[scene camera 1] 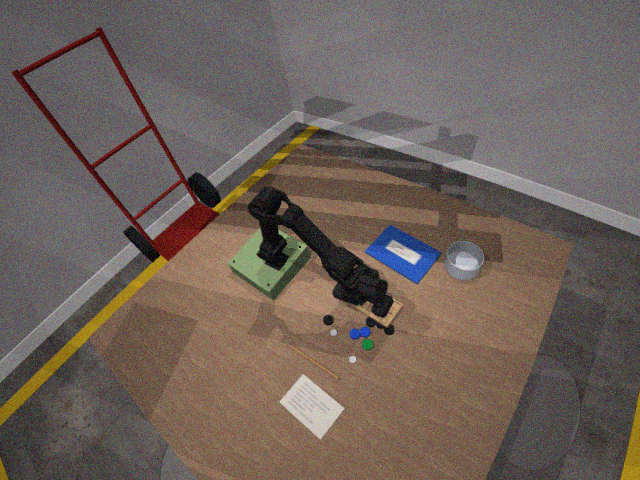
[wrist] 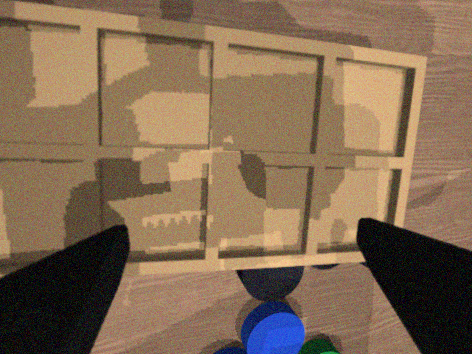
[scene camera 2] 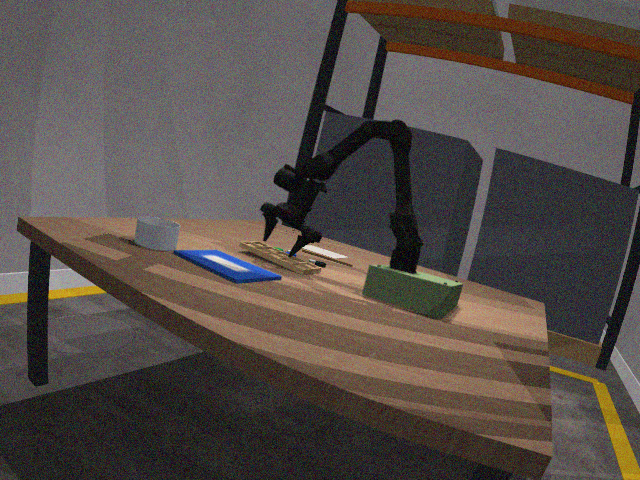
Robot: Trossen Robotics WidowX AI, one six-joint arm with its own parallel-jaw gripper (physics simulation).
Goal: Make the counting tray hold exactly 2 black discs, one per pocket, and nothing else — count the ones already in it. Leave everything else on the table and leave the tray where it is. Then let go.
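Note:
The wooden counting tray [scene camera 1: 395,308] [scene camera 2: 273,257] [wrist: 240,37] lies flat. No disc shows in the pockets visible in the wrist view, which have shadows across them; the tray's left end is cut off there. My gripper [scene camera 1: 361,303] [scene camera 2: 278,246] [wrist: 245,232] is open and empty, just above the tray, its fingertips over the near row of pockets. One black disc [scene camera 1: 328,319] [scene camera 2: 320,264] lies apart on the table. Other black discs lie along the tray's near edge, including one [scene camera 1: 370,322] [wrist: 272,282] and another [scene camera 1: 389,329] at the tray's corner.
Two blue discs [scene camera 1: 359,333] [wrist: 276,335], a green disc [scene camera 1: 367,344] [wrist: 320,346] and small white discs [scene camera 1: 333,332] [scene camera 1: 352,359] lie near the black ones. A thin stick [scene camera 1: 315,362], paper [scene camera 1: 311,406], blue board [scene camera 1: 377,250] and round bowl [scene camera 1: 464,260] [scene camera 2: 156,234] are farther off.

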